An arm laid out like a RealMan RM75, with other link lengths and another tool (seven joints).
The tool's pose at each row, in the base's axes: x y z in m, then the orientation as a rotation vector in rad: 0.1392, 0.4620, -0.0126, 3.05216, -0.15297, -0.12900; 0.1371, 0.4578, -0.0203, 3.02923, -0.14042, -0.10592; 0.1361, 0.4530, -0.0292, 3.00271, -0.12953, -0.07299; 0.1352, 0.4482, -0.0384, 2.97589, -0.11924, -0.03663; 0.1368, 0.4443, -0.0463, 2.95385, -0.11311, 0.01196; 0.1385, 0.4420, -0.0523, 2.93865, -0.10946, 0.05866; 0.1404, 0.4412, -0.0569, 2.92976, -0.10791, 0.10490; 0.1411, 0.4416, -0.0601, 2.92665, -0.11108, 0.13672; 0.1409, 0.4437, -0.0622, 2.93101, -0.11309, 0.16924; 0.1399, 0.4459, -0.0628, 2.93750, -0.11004, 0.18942; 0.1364, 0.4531, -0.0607, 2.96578, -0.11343, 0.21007
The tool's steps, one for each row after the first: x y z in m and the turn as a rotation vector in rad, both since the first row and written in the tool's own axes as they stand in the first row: -0.0010, 0.0037, 0.0082, -0.02388, 0.01604, -0.00585; -0.0008, 0.0078, 0.0175, -0.05094, 0.03888, -0.01019; -0.0005, 0.0118, 0.0271, -0.07781, 0.06434, -0.01411; 0.0021, 0.0149, 0.0351, -0.09876, 0.09807, -0.01533; 0.0045, 0.0165, 0.0411, -0.11205, 0.13043, -0.01546; 0.0069, 0.0167, 0.0455, -0.11823, 0.16224, -0.01465; 0.0078, 0.0159, 0.0486, -0.11881, 0.18384, -0.01144; 0.0075, 0.0137, 0.0505, -0.11163, 0.20535, -0.00954; 0.0064, 0.0115, 0.0510, -0.10353, 0.21848, -0.01153; 0.0020, 0.0049, 0.0487, -0.07317, 0.22972, -0.01072
